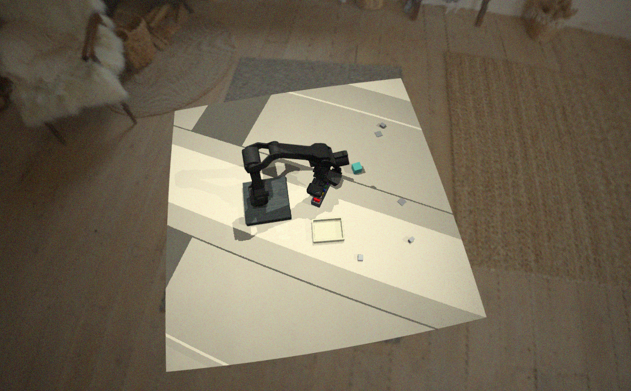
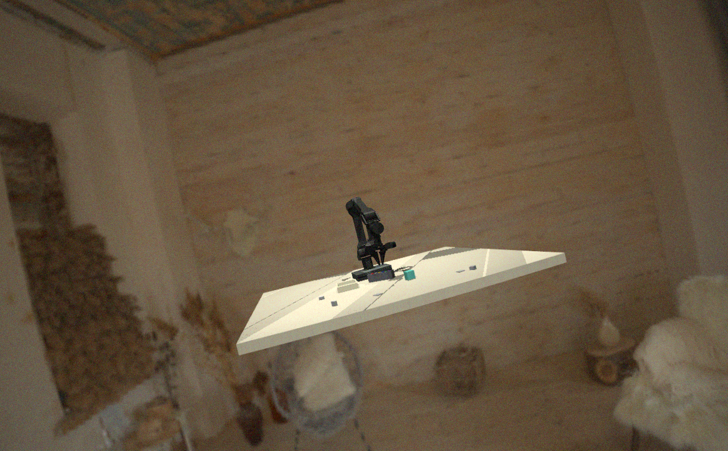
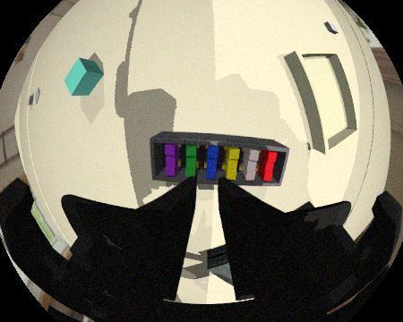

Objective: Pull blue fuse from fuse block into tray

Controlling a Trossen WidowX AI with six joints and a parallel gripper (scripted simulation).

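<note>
My gripper tip is 5 cm above the blue fuse. Also, from my gripper tip: cream tray (19 cm to the right, 7 cm below).
</note>
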